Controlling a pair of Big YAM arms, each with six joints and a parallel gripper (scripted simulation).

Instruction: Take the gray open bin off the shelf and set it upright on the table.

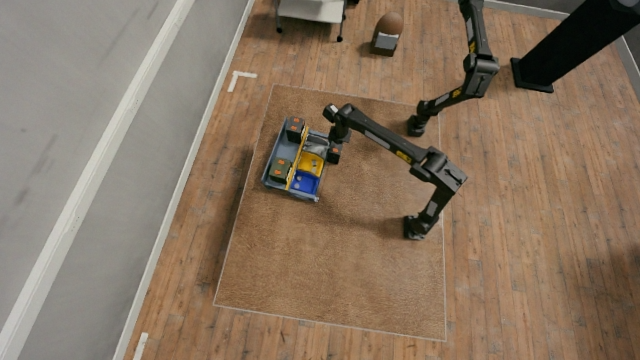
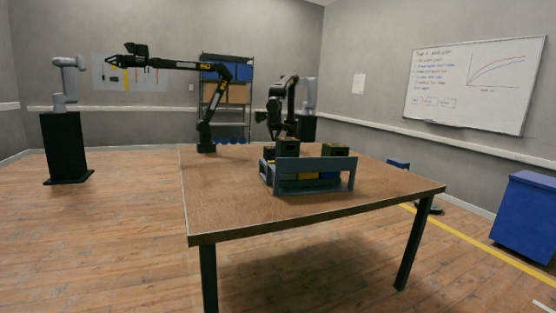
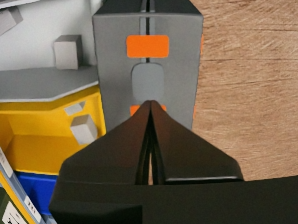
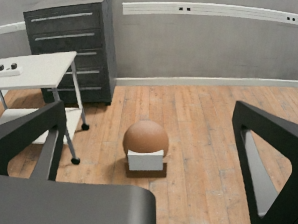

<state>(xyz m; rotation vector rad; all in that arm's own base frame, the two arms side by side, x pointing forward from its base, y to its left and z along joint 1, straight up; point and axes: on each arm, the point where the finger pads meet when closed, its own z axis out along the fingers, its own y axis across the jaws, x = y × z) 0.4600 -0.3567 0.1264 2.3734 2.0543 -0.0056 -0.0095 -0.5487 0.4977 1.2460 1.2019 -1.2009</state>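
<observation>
Right now my left hand is 13 cm short of the gray open bin, 2 cm to the left of it and 13 cm above it. The rest, counted from my left hand: blue-gray shelf (17 cm ahead, 9 cm to the left, 10 cm below); then yellow bin (15 cm ahead, 9 cm to the left, 13 cm below); then blue bin (16 cm ahead, 20 cm to the left, 13 cm below).
</observation>
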